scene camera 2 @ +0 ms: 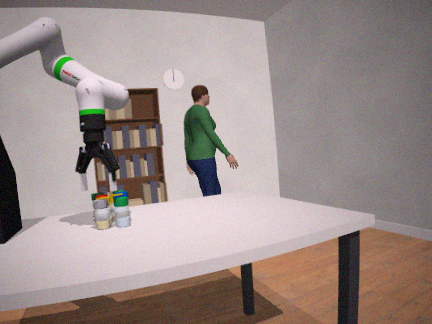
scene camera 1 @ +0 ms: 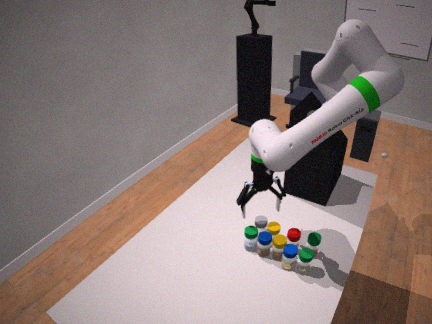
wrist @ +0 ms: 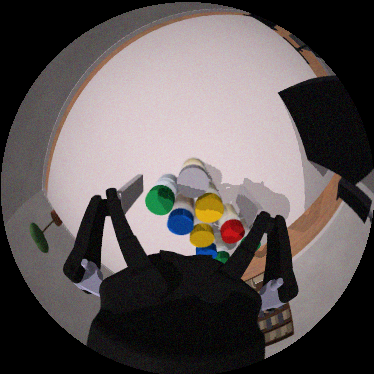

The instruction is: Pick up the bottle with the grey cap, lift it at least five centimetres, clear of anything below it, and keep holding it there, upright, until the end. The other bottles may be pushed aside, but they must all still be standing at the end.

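Places are measured from the arm's base along level axes (x ahead, y left, z up), in metres.
Pixels of known places: gripper, between the fingertips: (scene camera 2: pixel 98 190) (scene camera 1: pixel 260 212) (wrist: pixel 190 188).
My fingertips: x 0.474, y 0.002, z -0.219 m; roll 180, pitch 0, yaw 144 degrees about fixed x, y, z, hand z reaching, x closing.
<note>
Ahead of a thing's pixels: the offset from my fingertips to its top centre. Level surfaces: height alone.
The bottle with the grey cap {dz -0.035, dx +0.000, dy +0.006 m} (scene camera 1: pixel 261 221) (scene camera 2: pixel 100 203) (wrist: pixel 193 181) stands upright on the white table, at one end of the bottle group. A green-capped bottle {dz -0.035, dx +0.075, dy +0.009 m} (scene camera 1: pixel 251 232) (scene camera 2: pixel 121 201) (wrist: pixel 160 200), a yellow-capped bottle {dz -0.035, dx +0.000, dy +0.069 m} (scene camera 1: pixel 273 228) (wrist: pixel 209 207) and a blue-capped bottle {dz -0.035, dx +0.067, dy +0.072 m} (scene camera 1: pixel 265 238) (wrist: pixel 180 221) stand close to it. My gripper (scene camera 1: pixel 261 209) (scene camera 2: pixel 98 184) (wrist: pixel 190 188) is wide open and empty, pointing down, with its fingertips a little above cap height. In the wrist view the grey cap lies between the two fingers. Its bottle's body is partly hidden below the cap.
More bottles stand upright in the group: a red-capped one {dz -0.035, dx -0.019, dy +0.156 m} (scene camera 1: pixel 294 234) (wrist: pixel 232 231), a second yellow-capped one {dz -0.035, dx +0.047, dy +0.130 m} (scene camera 1: pixel 279 241) (wrist: pixel 202 235), a second blue-capped one {dz -0.035, dx +0.064, dy +0.190 m} (scene camera 1: pixel 290 251) and green-capped ones {dz -0.035, dx +0.046, dy +0.250 m} (scene camera 1: pixel 306 255) {dz -0.035, dx -0.047, dy +0.236 m} (scene camera 1: pixel 314 239). The black robot pedestal (scene camera 1: pixel 315 165) stands beyond them on the table {dz -0.140 m} (scene camera 1: pixel 165 260) (scene camera 2: pixel 240 225).
</note>
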